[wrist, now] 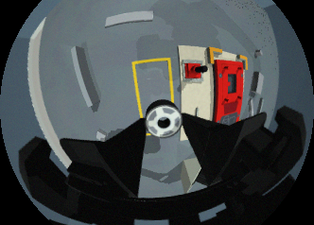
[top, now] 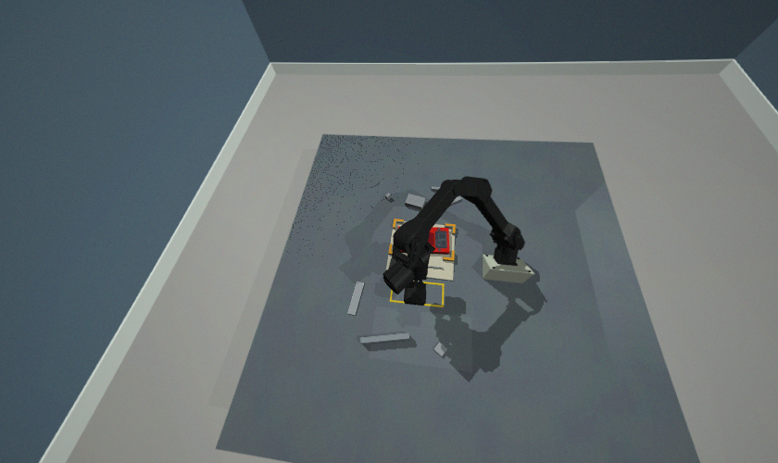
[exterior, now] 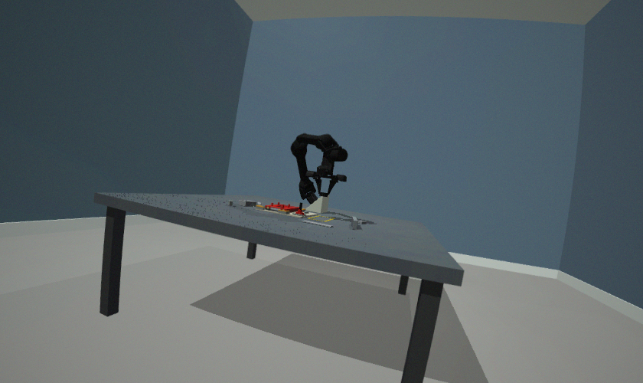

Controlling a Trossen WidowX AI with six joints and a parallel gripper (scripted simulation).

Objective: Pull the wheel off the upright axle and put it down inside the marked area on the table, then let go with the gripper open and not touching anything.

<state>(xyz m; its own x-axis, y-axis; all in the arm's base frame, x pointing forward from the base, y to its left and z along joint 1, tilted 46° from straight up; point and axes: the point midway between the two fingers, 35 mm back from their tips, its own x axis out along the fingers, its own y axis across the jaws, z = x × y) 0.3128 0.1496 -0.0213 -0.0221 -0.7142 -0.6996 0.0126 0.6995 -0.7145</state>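
Right now the dark axle is 50 mm ahead of my gripper tip, 80 mm to the right of it and 80 mm below it. The rest, counted from my gripper tip: wheel (right at my gripper tip); then cream base plate (10 mm behind, 180 mm to the right, 100 mm below).
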